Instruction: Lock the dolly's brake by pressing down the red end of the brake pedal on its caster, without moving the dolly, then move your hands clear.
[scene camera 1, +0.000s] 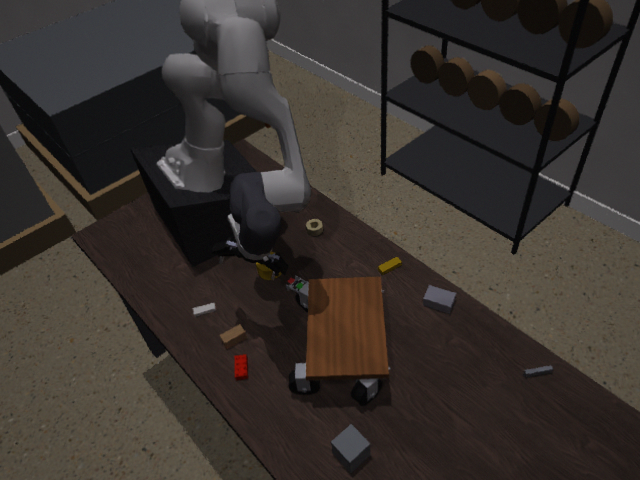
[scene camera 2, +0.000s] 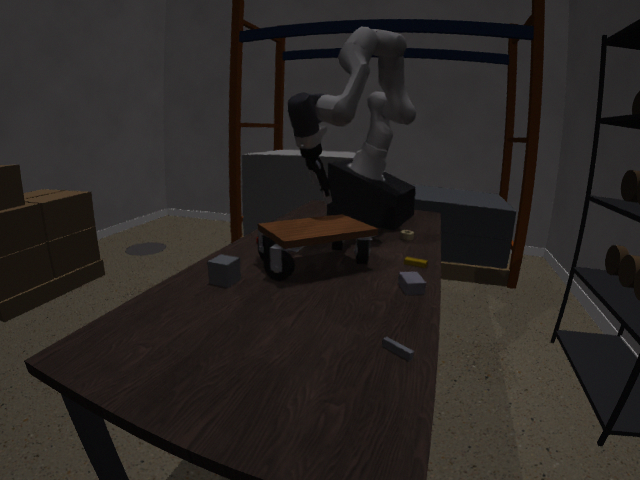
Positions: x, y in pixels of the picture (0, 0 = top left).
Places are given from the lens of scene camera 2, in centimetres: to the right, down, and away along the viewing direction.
my gripper (scene camera 2: 321, 192): 1, -18, 136
dolly (scene camera 2: 290, 235): -8, -1, 97
